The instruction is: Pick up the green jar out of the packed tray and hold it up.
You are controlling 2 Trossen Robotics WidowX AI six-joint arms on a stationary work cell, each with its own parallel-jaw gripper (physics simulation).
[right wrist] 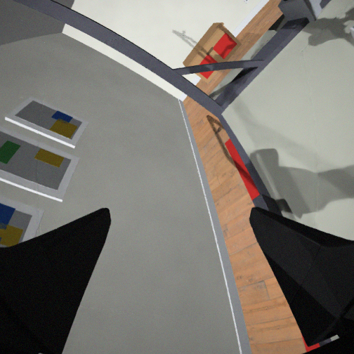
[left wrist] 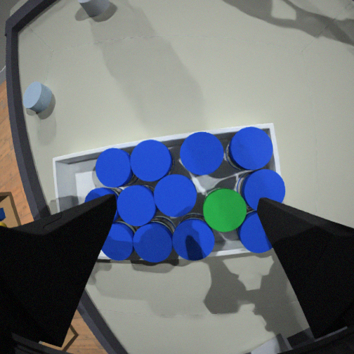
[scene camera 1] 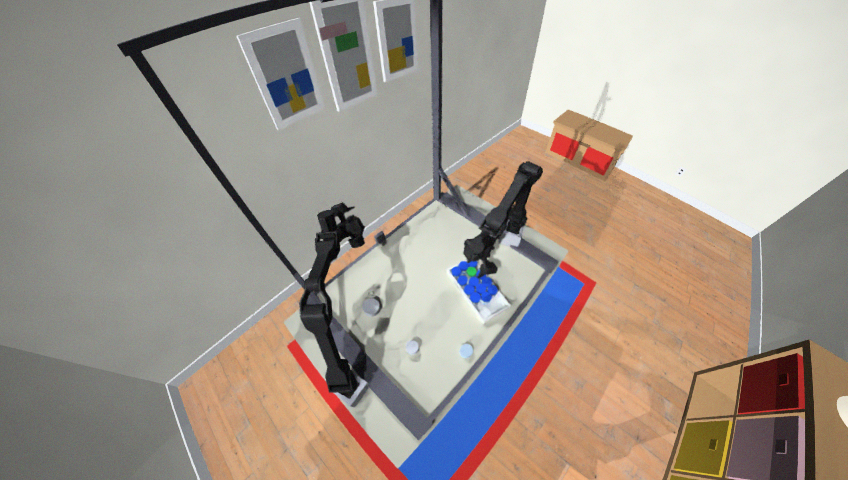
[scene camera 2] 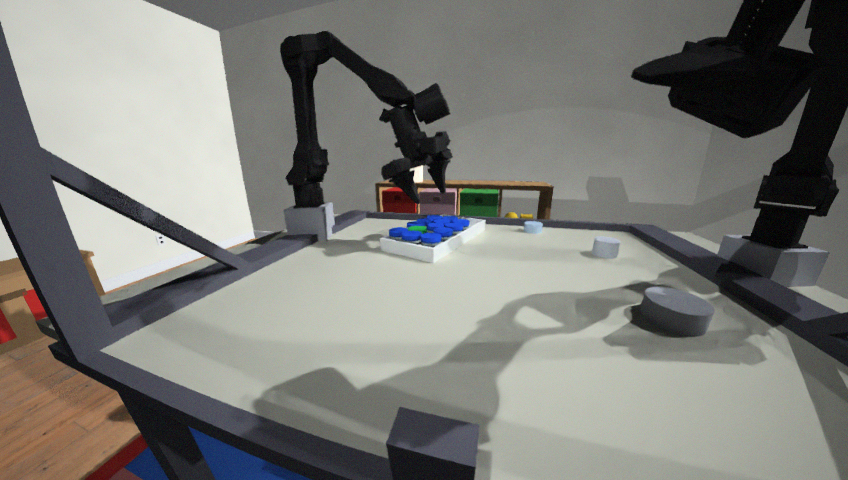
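Where they show: left gripper, fingertip midpoint: (scene camera 1: 473, 270) (scene camera 2: 431, 198); right gripper, fingertip midpoint: (scene camera 1: 359, 216); left arm's base, origin of the base link: (scene camera 1: 513, 228) (scene camera 2: 309, 205); right arm's base, origin of the base link: (scene camera 1: 348, 386) (scene camera 2: 773, 242).
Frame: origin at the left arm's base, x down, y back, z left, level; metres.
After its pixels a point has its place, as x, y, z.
The green jar (scene camera 1: 471, 271) {0.041, -0.292, -0.122} (scene camera 2: 417, 228) {0.041, -0.289, -0.126} (left wrist: 225, 210) stands upright among several blue-lidded jars (scene camera 1: 479, 289) {0.041, -0.365, -0.061} (left wrist: 175, 195) in the white tray (scene camera 1: 492, 308) {0.083, -0.409, 0.019} (scene camera 2: 410, 250) {0.070, -0.270, -0.197} (left wrist: 67, 175). In the left wrist view blue jars lie to its left and right, with a gap above it. My left gripper (scene camera 1: 479, 263) {-0.028, -0.325, -0.112} (scene camera 2: 429, 196) {-0.028, -0.325, -0.112} (left wrist: 188, 203) is open and empty above the tray, its fingertips clear of the lids. The green lid shows between its fingers, nearer the right-hand one. My right gripper (right wrist: 181, 215) is open and empty, raised far from the tray, facing the wall. The jars' lower parts are mostly hidden.
A large grey cylinder (scene camera 1: 371, 306) {0.057, -0.616, -0.462} (scene camera 2: 677, 312) {0.058, -0.587, -0.490}, a small pale cylinder (scene camera 1: 412, 346) {0.052, -0.699, -0.226} (scene camera 2: 605, 247) {0.063, -0.684, -0.246} (left wrist: 94, 6) and a light blue cylinder (scene camera 1: 466, 350) {0.063, -0.629, -0.026} (scene camera 2: 533, 227) {0.070, -0.618, -0.049} (left wrist: 37, 96) stand apart on the table. A dark frame post (scene camera 1: 436, 107) {-0.479, 0.116, -0.460} rises at the table's back corner.
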